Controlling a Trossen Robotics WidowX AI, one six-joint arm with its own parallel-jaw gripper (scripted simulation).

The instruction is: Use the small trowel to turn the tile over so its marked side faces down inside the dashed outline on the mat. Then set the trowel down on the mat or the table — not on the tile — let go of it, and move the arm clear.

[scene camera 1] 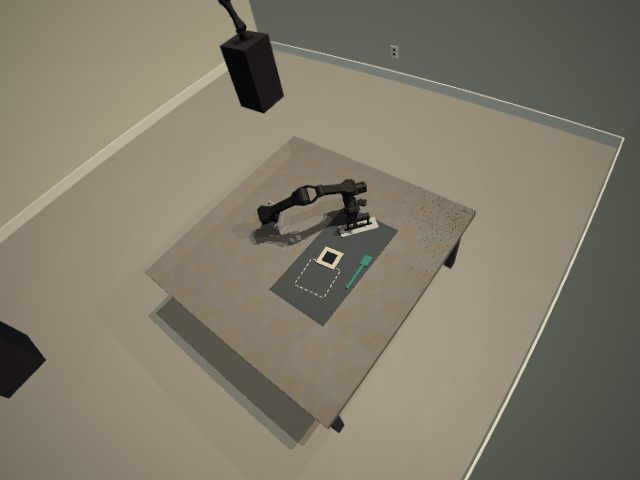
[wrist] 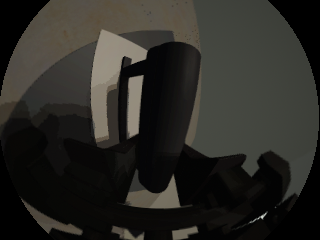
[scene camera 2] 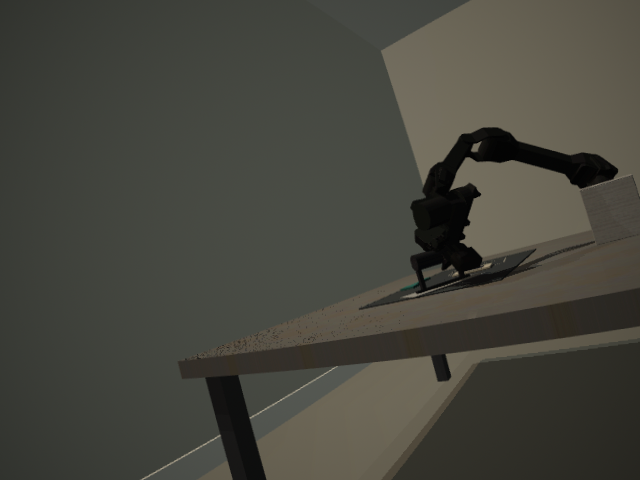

my gripper: holds a white-bladed trowel (scene camera 2: 424,260)
